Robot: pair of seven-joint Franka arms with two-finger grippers.
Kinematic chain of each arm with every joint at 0, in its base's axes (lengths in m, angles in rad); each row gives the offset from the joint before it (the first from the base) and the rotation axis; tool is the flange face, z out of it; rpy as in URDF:
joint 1: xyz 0 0 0.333 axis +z
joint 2: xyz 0 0 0 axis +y
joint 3: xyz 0 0 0.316 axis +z
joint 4: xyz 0.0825 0 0 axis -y
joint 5: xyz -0.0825 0 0.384 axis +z
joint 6: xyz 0 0 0 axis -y
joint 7: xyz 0.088 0 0 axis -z
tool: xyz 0 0 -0.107 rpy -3.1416 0 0
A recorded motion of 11 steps. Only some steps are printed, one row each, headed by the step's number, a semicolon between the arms.
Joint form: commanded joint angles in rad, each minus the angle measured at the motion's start. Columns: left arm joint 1, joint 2, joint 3, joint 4, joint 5, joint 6, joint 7; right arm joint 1, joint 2, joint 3, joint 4, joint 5, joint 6, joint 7.
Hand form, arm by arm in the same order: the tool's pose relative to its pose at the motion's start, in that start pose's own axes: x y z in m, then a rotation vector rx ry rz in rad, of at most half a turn. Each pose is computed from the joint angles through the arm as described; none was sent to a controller.
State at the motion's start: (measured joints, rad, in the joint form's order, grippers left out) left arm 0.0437 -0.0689 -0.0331 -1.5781 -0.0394 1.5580 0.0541; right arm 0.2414 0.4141 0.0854 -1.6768 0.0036 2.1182 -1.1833
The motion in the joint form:
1: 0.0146 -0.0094 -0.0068 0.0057 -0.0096 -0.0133 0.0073; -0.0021 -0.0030 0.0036 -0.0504 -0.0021 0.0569 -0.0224
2: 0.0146 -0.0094 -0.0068 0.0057 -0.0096 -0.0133 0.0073; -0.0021 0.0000 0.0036 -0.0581 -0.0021 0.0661 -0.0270
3: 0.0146 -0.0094 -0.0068 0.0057 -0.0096 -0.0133 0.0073; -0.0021 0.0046 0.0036 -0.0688 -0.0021 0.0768 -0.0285
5: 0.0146 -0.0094 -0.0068 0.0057 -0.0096 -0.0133 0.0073; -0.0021 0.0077 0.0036 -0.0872 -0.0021 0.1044 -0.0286
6: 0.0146 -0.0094 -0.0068 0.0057 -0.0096 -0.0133 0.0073; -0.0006 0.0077 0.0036 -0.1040 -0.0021 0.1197 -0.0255
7: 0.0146 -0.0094 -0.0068 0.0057 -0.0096 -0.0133 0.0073; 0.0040 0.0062 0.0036 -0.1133 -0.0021 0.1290 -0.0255
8: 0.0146 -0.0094 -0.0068 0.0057 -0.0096 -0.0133 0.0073; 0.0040 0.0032 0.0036 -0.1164 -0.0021 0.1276 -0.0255
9: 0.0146 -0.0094 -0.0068 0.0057 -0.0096 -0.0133 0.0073; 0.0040 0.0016 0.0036 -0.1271 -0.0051 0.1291 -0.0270
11: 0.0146 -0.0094 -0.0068 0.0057 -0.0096 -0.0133 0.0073; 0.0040 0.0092 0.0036 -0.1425 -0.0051 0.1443 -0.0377
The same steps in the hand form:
1: -0.0043 -0.0023 -0.0068 -0.0082 0.0026 0.0004; -0.0018 -0.0061 0.0159 -0.0091 0.0030 -0.0247
2: -0.0043 -0.0023 -0.0068 -0.0082 0.0026 0.0004; -0.0022 -0.0070 0.0206 -0.0076 0.0026 -0.0292
3: -0.0043 -0.0023 -0.0068 -0.0082 0.0026 0.0004; -0.0030 -0.0085 0.0275 -0.0032 0.0013 -0.0305
5: -0.0043 -0.0023 -0.0068 -0.0082 0.0026 0.0004; -0.0038 -0.0103 0.0353 -0.0089 0.0037 -0.0304
6: -0.0043 -0.0023 -0.0068 -0.0082 0.0026 0.0004; -0.0040 -0.0134 0.0414 -0.0074 0.0032 -0.0288
7: -0.0043 -0.0023 -0.0068 -0.0082 0.0026 0.0004; -0.0018 -0.0160 0.0438 -0.0086 0.0037 -0.0335
8: -0.0043 -0.0023 -0.0068 -0.0082 0.0026 0.0004; -0.0021 -0.0169 0.0434 -0.0073 0.0029 -0.0336
9: -0.0043 -0.0023 -0.0068 -0.0082 0.0026 0.0004; -0.0033 -0.0195 0.0469 -0.0011 -0.0022 -0.0370
11: -0.0043 -0.0023 -0.0068 -0.0082 0.0026 0.0004; -0.0046 -0.0223 0.0572 0.0063 -0.0045 -0.0474

